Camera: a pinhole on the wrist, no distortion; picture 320 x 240 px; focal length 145.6 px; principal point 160.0 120.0 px. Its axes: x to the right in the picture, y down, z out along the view. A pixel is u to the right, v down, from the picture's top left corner.
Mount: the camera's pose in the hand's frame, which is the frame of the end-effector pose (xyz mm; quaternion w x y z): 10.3 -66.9 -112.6 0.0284 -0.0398 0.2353 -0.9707
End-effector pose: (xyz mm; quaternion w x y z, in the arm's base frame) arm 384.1 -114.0 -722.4 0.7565 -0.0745 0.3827 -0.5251
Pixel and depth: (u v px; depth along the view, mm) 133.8 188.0 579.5
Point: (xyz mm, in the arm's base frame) 174.0 -588.5 -333.2
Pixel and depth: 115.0 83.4 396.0
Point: 481.0 -399.2 -535.6
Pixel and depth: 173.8 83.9 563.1
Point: 533.3 -336.7 -303.7
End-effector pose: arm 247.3 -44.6 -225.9 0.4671 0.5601 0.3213 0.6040
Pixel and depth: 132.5 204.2 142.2
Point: 266.6 80.2 -394.9
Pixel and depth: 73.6 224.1 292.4
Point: 375.8 283.8 -477.2
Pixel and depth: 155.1 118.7 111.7
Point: 259.6 21.1 -325.2
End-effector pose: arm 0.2 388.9 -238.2 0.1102 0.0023 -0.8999 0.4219
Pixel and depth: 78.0 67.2 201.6
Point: -145.2 276.2 -202.9
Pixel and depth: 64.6 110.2 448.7
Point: -367.3 63.3 -174.5
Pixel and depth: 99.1 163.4 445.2
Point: -239.6 11.0 -36.3
